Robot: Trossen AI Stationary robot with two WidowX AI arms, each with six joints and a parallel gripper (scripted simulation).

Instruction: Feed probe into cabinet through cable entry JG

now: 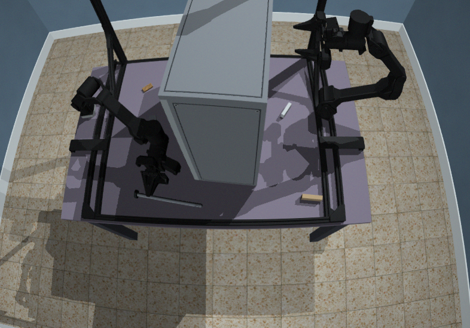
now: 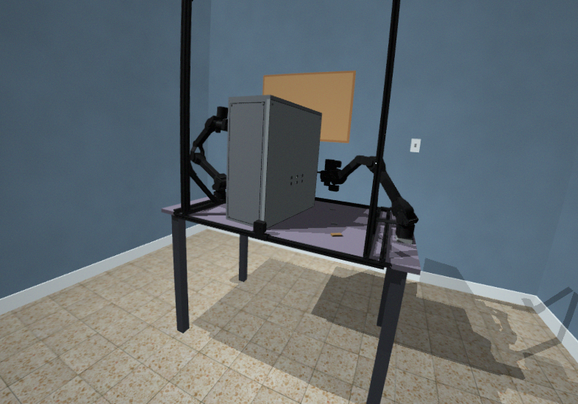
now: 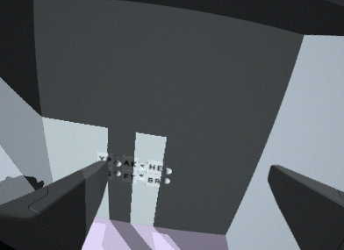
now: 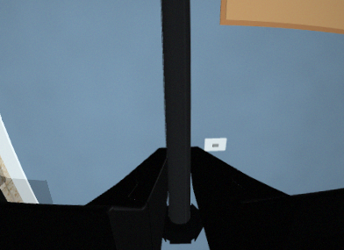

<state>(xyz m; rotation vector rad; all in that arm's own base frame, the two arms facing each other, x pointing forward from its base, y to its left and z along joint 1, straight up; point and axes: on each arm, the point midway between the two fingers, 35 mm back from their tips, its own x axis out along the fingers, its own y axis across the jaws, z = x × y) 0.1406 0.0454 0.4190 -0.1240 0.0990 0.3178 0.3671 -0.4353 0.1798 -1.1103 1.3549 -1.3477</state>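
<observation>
Now: the probe 430 mm ahead of my left hand, 400 mm to the right of it and 240 mm below it. The rest, counted from my left hand: wooden block: 430 mm below, 350 mm ahead, 80 mm to the left; then white block: 430 mm below, 10 mm to the right; then JG mark: 320 mm to the right, 260 mm below, 130 mm ahead.
My right gripper is now 60 mm to the right of the probe and 40 mm short of it. Round my right hand: wooden block: 530 mm to the left, 190 mm below, 30 mm behind; then white block: 440 mm to the left, 390 mm behind, 190 mm below; then JG mark: 260 mm behind, 130 mm to the left, 20 mm below.
</observation>
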